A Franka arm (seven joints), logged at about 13 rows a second.
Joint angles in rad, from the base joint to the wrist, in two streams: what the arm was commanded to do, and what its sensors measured. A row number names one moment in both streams.
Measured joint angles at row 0:
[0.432, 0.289, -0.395, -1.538, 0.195, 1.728, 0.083]
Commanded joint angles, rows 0 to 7:
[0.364, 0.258, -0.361, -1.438, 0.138, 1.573, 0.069]
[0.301, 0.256, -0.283, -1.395, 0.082, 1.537, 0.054]
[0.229, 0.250, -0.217, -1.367, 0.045, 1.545, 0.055]
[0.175, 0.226, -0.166, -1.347, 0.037, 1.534, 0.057]
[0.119, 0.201, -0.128, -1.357, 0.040, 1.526, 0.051]
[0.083, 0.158, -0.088, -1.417, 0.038, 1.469, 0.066]
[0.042, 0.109, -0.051, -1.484, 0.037, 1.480, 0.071]
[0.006, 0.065, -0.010, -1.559, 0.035, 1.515, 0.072]
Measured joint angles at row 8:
[0.077, 0.175, -0.095, -1.407, 0.055, 1.483, 0.069]
